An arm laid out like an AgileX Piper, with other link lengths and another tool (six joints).
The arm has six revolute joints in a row. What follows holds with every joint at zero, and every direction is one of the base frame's.
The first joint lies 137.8 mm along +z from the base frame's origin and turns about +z.
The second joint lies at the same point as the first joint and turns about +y.
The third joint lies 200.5 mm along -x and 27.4 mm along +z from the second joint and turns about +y.
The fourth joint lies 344.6 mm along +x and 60.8 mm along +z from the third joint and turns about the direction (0.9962, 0, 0.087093).
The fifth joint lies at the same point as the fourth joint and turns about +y.
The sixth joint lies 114.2 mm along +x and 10.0 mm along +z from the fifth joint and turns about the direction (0.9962, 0, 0.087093).
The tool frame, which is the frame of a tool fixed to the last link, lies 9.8 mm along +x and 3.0 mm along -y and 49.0 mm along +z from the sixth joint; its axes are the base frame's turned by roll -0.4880, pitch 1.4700 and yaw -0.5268 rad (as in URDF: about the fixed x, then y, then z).
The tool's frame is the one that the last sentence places.
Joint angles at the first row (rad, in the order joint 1, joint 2, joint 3, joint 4, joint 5, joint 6):
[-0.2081 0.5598 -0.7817 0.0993 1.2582 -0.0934]
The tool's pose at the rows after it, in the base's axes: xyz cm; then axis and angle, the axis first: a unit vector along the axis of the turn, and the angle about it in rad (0 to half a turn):
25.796 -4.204 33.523 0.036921 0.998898 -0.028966 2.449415
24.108 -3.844 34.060 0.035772 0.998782 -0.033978 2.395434
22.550 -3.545 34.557 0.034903 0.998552 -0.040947 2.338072
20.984 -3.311 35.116 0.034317 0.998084 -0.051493 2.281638
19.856 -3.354 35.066 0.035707 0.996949 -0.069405 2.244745
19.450 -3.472 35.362 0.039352 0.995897 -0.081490 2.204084
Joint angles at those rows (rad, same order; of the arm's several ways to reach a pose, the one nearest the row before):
[-0.2081 0.4344 -0.7237 0.0993 1.2604 -0.0934]
[-0.2082 0.3238 -0.6723 0.0994 1.2648 -0.0934]
[-0.2081 0.2174 -0.6247 0.0965 1.2648 -0.0933]
[-0.2081 0.1148 -0.5850 0.0874 1.2688 -0.0933]
[-0.2081 0.0261 -0.5392 0.0619 1.2696 -0.0933]
[-0.2081 -0.0138 -0.5189 0.0461 1.2450 -0.0896]

